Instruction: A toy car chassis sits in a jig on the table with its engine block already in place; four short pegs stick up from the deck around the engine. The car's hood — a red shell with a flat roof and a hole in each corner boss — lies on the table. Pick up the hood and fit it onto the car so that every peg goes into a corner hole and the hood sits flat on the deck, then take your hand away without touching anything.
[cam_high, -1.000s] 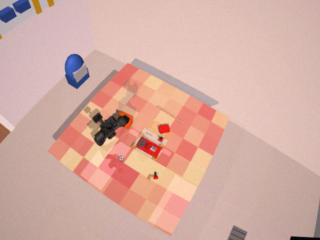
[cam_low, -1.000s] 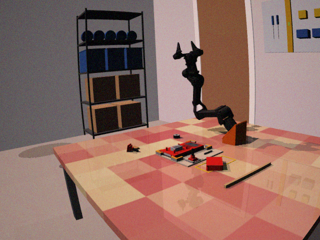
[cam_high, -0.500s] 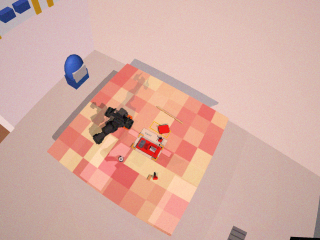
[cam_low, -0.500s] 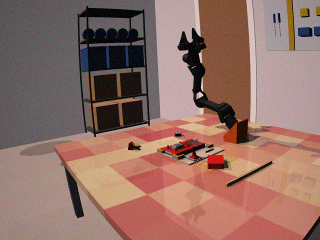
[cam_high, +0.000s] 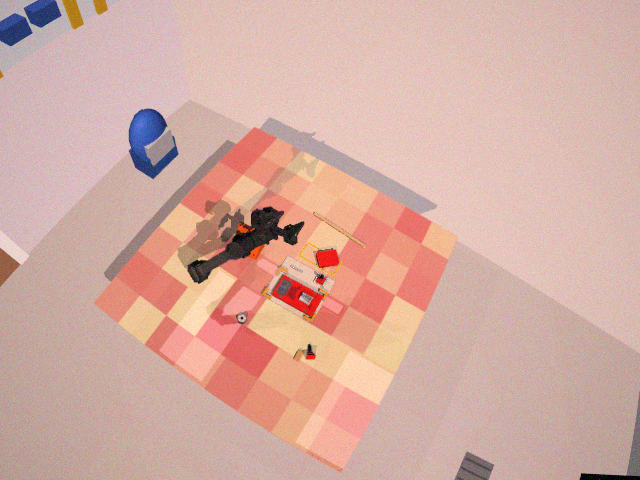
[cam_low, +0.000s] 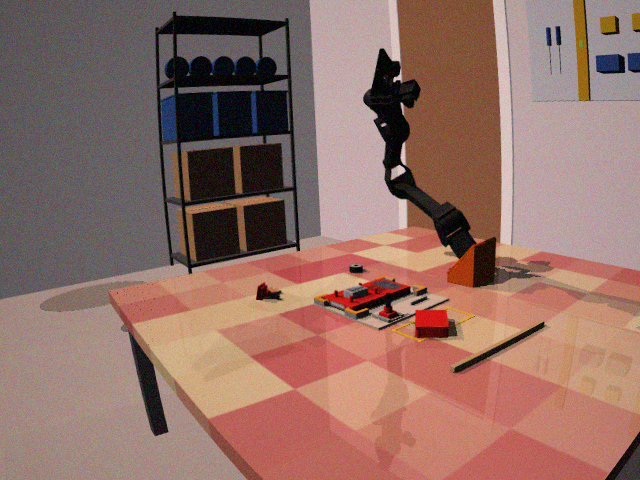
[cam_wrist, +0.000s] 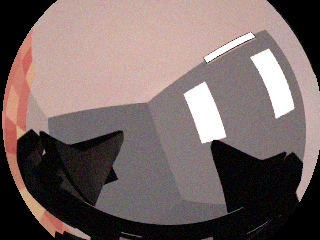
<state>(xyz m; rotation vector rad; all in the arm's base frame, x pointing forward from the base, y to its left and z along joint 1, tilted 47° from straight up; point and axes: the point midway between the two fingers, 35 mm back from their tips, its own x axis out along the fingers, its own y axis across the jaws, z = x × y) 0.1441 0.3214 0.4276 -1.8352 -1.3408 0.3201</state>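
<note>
The red hood is 70 mm ahead of my gripper tip, 230 mm to the left of it and 580 mm below it. From my gripper tip the other things lie so: grey engine block (100 mm ahead, 10 mm to the left, 580 mm below); then long thin bar (30 mm ahead, 400 mm to the left, 590 mm below); then grey wheel (70 mm behind, 230 mm to the right, 590 mm below).
</note>
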